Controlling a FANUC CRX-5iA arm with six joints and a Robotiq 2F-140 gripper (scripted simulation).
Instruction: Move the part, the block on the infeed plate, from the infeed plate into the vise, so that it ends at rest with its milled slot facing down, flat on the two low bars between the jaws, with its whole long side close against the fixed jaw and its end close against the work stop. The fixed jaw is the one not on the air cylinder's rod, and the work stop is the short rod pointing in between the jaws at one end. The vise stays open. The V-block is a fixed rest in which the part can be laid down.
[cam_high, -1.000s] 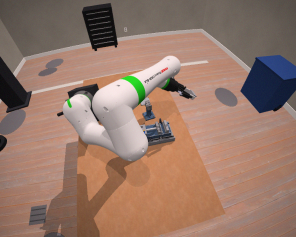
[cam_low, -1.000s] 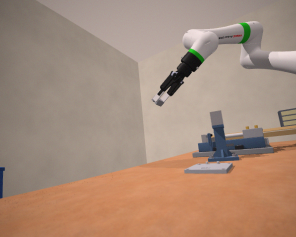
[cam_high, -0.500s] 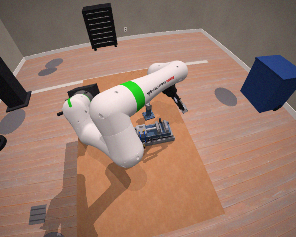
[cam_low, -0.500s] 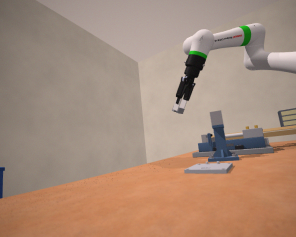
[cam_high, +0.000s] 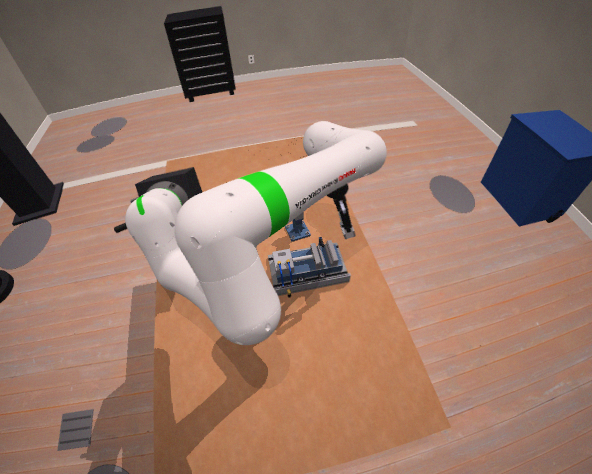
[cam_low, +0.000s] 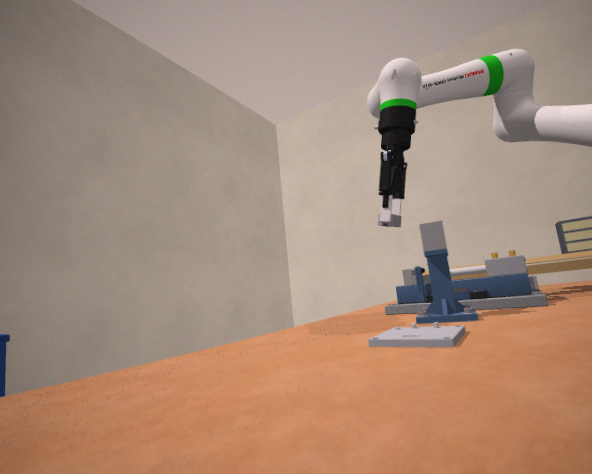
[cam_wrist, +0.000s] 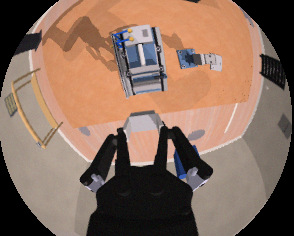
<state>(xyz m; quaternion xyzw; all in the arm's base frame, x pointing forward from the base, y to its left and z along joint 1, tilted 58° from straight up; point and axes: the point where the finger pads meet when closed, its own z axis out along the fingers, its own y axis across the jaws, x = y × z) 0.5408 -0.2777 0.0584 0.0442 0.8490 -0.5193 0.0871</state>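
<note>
My hand is 13 cm past the vise base, 3 cm to the right of it and 21 cm above it. The rest, counted from my hand: part 1 cm ahead, 3 cm below; air cylinder 23 cm behind, 5 cm to the left, 18 cm below.
</note>
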